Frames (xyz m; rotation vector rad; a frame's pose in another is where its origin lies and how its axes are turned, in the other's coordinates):
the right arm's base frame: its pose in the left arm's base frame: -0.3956 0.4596 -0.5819 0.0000 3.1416 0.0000
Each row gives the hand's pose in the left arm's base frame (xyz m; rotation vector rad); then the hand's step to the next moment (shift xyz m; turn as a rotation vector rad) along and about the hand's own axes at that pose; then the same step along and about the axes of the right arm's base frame.
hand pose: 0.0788 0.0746 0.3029 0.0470 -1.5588 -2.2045
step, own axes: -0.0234 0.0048 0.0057 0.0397 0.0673 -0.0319
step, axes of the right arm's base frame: -0.0212 0.0124 -0.0013 0.0050 -0.0611 -0.0580
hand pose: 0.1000 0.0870 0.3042 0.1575 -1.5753 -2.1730
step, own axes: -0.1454 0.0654 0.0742 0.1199 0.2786 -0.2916
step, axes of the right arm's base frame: -0.1230 0.1096 -0.0616 -0.0744 -0.3739 -0.1781
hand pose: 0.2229 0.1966 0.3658 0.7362 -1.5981 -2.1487
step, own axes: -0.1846 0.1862 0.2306 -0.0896 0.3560 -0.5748
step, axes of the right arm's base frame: -0.0050 0.2275 -0.2649 -0.4106 -0.4942 -0.2289
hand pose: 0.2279 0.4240 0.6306 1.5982 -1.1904 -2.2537
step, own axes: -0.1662 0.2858 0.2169 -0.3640 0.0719 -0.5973
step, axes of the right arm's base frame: 0.2031 0.0046 -0.3392 -0.6380 -0.1707 -0.2414
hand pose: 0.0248 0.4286 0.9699 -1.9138 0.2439 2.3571
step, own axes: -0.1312 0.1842 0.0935 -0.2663 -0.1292 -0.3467
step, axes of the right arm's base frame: 0.0948 -0.1604 -0.1587 -0.4115 0.0704 -0.1830
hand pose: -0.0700 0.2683 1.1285 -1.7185 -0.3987 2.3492
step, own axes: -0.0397 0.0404 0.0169 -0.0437 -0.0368 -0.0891
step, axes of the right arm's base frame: 0.0043 -0.0524 -0.0270 -0.0983 0.0294 -0.0260
